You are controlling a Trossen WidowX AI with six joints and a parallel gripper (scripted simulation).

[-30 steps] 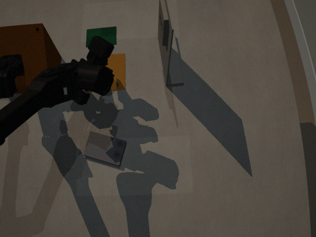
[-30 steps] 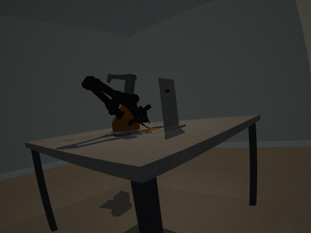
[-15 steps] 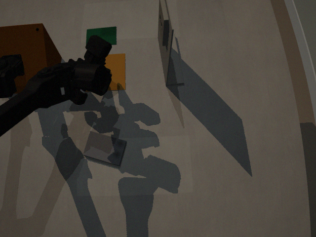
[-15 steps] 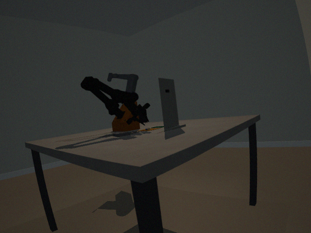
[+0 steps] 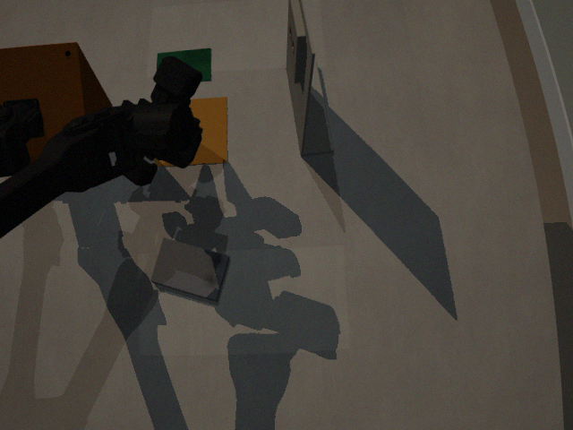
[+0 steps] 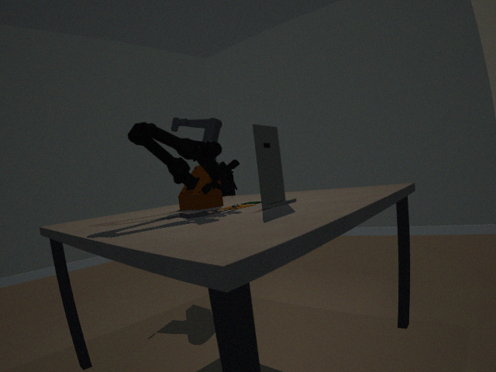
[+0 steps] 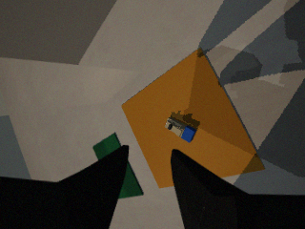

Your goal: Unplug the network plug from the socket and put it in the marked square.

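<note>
Right now my gripper tip is 50 mm above the network plug. From my gripper tip the other things lie so: orange square (60 mm below); green patch (20 mm behind, 130 mm to the left, 60 mm below); upright panel (180 mm ahead, 40 mm to the left, 80 mm above).
</note>
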